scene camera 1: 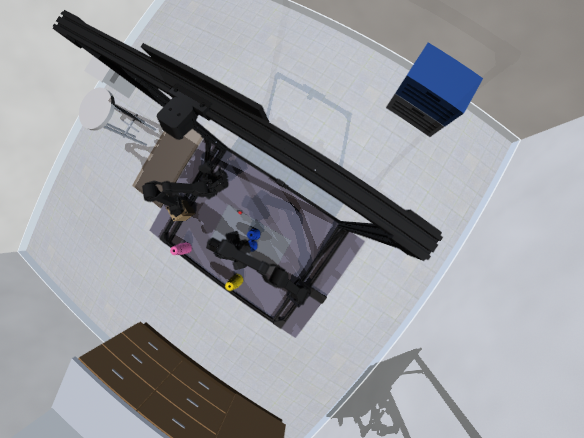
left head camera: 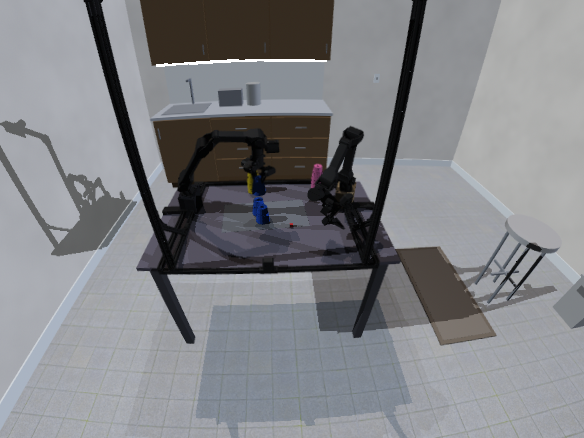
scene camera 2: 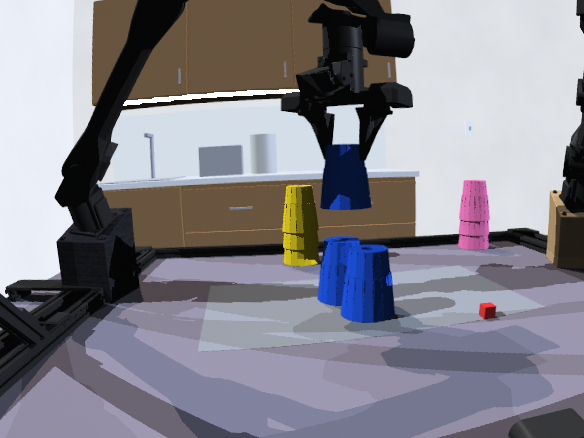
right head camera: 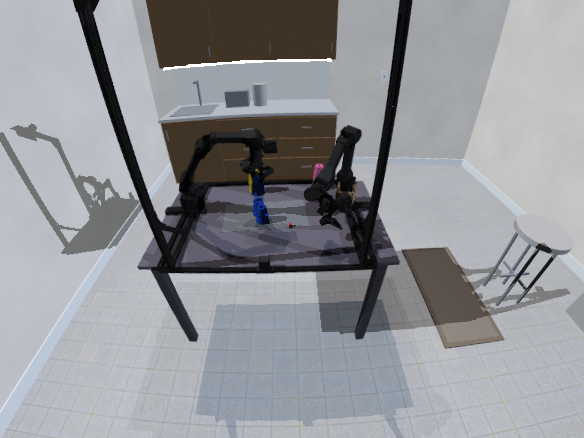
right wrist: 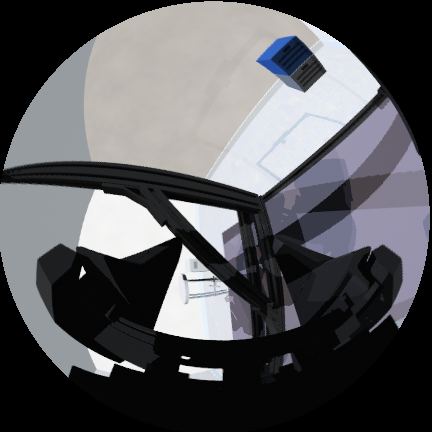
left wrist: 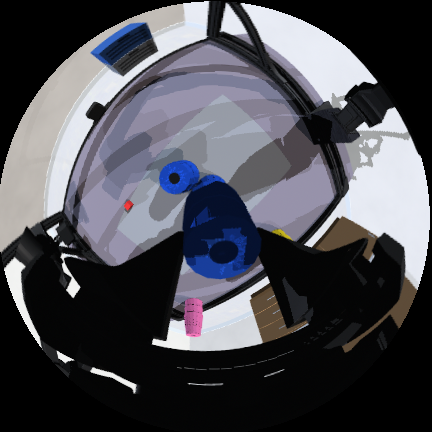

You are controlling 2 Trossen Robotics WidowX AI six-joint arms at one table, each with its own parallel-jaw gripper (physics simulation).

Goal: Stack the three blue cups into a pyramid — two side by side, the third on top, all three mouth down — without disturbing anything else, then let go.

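Frame: origin at the left arm's base, x ahead, y left, z up, level; metres.
Seen in the pictures: left gripper, fingertip midpoint: [left head camera: 258,181] [scene camera 2: 344,160] [right head camera: 257,181] [left wrist: 219,234]; right gripper, fingertip midpoint: [scene camera 1: 215,163] [left head camera: 350,223] [right head camera: 347,223] [right wrist: 228,242]; left arm's base, link origin: [scene camera 1: 298,295] [left head camera: 188,191] [scene camera 2: 94,224] [right head camera: 190,192] [left wrist: 344,122]; right arm's base, link origin: [scene camera 1: 176,210] [left head camera: 346,187] [scene camera 2: 579,203] [right head camera: 346,186].
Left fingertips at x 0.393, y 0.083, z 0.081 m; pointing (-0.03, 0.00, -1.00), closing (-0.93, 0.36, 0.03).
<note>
Pixels of each thing's top centre, then the offset from my left fingertips to it.
- dark blue cup, top centre: [left wrist: 217,248] [scene camera 2: 345,144] [left head camera: 258,178] [right head camera: 257,178] dx +0.002, dy -0.004, dz +0.022 m
- front blue cup, top centre: [scene camera 2: 369,249] [left wrist: 171,176] [left head camera: 262,207] [right head camera: 261,207] [scene camera 1: 251,234] dx +0.041, dy -0.061, dz -0.112 m
- back blue cup, top centre: [scene camera 2: 342,239] [left head camera: 258,200] [right head camera: 258,200] dx -0.004, dy -0.004, dz -0.112 m
- yellow cup stack, top centre: [scene camera 2: 298,186] [scene camera 1: 230,286] dx -0.129, dy +0.201, dz -0.047 m
- pink cup stack, top centre: [scene camera 2: 474,180] [left wrist: 193,335] [right head camera: 319,165] [left head camera: 318,165] [scene camera 1: 173,251] dx +0.233, dy +0.380, dz -0.047 m
- small red cube, top centre: [scene camera 2: 488,304] [left wrist: 126,205] dx +0.198, dy -0.061, dz -0.183 m
My left gripper [scene camera 2: 345,150] [left wrist: 219,234] is shut on a dark blue cup [scene camera 2: 345,177] [left wrist: 220,262] [left head camera: 258,187], mouth down and upright. It holds the cup in the air, well above the two other blue cups. In scene camera 2, the front blue cup [scene camera 2: 367,287] [left wrist: 179,176] and the back blue cup [scene camera 2: 331,277] [left head camera: 257,205] stand mouth down close together, the front one partly covering the back one. Whether they touch is not clear. My right gripper [right wrist: 228,242] [left head camera: 333,220] is open and empty over the right side of the table in the left head camera.
A yellow cup stack [scene camera 2: 299,225] [scene camera 1: 234,282] and a pink cup stack [scene camera 2: 473,215] [scene camera 1: 181,248] stand near the back edge. A small red cube [scene camera 2: 487,310] [left wrist: 128,205] lies by the edge of the pale rectangle [scene camera 2: 235,330]. Black frame posts [left head camera: 402,100] rise beside the table.
</note>
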